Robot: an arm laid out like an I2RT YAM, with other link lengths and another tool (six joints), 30 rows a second.
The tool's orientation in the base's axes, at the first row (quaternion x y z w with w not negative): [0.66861 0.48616 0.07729 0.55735]
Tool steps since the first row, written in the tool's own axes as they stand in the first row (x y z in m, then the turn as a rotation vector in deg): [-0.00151 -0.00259 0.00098 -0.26 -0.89 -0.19]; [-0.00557 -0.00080 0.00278 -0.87 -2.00 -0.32]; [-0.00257 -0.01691 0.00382 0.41 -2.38 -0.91]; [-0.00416 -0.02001 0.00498 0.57 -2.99 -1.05]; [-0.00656 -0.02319 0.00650 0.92 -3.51 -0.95]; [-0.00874 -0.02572 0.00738 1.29 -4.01 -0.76]
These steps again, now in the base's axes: [-0.00161 -0.00201 -0.00182 -0.76 -0.15 -0.55]; [-0.00153 -0.00604 0.00077 -1.78 -0.61 -1.14]; [-0.00840 -0.00604 -0.01415 -1.72 0.69 -1.80]; [-0.01021 -0.00828 -0.01642 -2.07 0.84 -2.32]; [-0.01226 -0.01137 -0.01853 -2.12 0.98 -2.93]; [-0.01425 -0.01380 -0.01998 -2.09 1.08 -3.58]
